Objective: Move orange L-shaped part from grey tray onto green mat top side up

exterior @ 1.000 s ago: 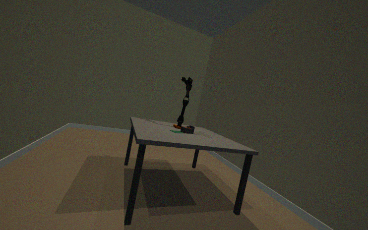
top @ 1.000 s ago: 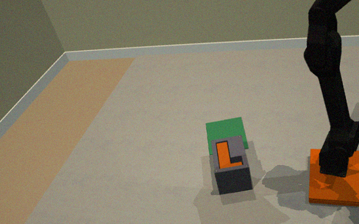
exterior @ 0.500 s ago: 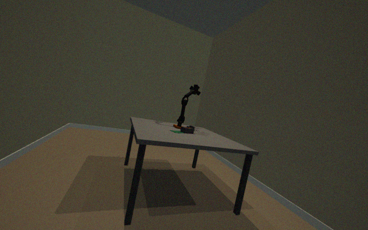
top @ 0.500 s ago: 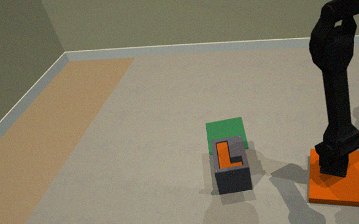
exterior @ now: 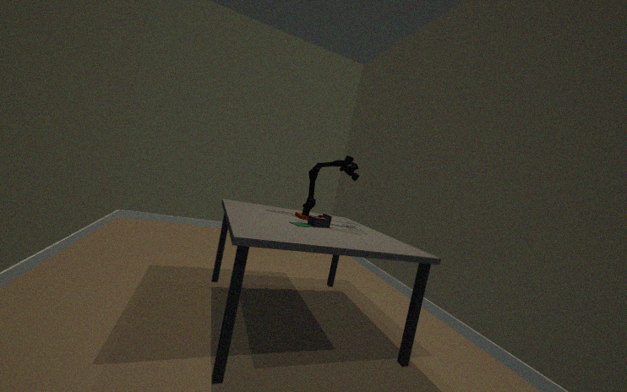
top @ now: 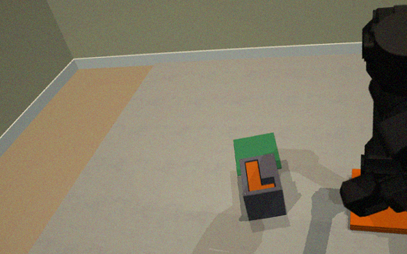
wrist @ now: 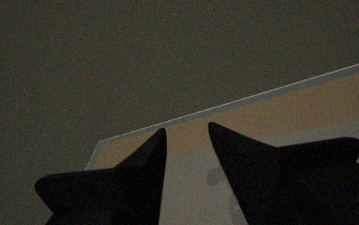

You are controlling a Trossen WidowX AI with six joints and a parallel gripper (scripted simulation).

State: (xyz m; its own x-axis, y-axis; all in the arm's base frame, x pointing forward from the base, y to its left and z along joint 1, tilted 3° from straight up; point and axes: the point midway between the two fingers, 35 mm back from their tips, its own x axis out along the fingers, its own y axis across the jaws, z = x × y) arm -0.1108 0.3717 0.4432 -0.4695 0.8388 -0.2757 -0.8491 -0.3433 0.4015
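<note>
Right now my gripper tip is 39 cm short of the orange L-shaped part, 39 cm above it and 35 cm to the left of it. From my gripper tip the other things lie so: green mat: 50 cm to the right, 47 cm ahead, 45 cm below.
</note>
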